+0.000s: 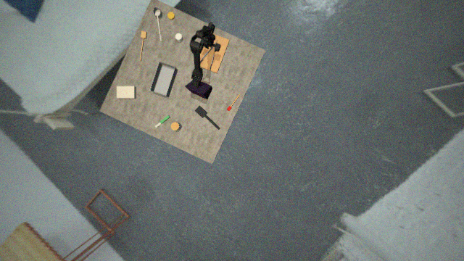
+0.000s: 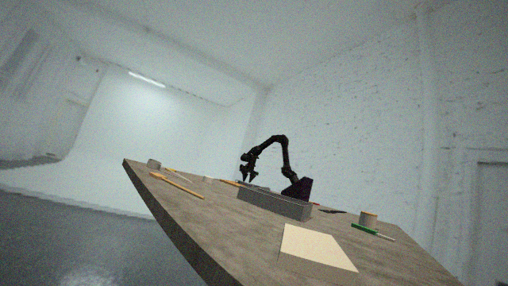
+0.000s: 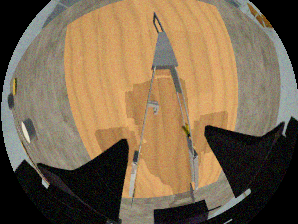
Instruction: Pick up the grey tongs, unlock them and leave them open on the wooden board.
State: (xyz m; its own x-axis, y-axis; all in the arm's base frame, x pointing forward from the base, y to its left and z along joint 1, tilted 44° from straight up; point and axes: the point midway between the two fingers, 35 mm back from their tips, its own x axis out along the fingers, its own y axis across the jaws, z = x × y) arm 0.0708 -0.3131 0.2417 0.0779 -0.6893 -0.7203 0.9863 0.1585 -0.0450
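The wooden board lies 40 mm below my gripper tip. Round my gripper tip: roasting tin 280 mm ahead, 490 mm to the left, 20 mm below; then yellow disc 560 mm ahead, 120 mm to the right, 40 mm below; then white disc 370 mm ahead, 40 mm to the left, 30 mm below.
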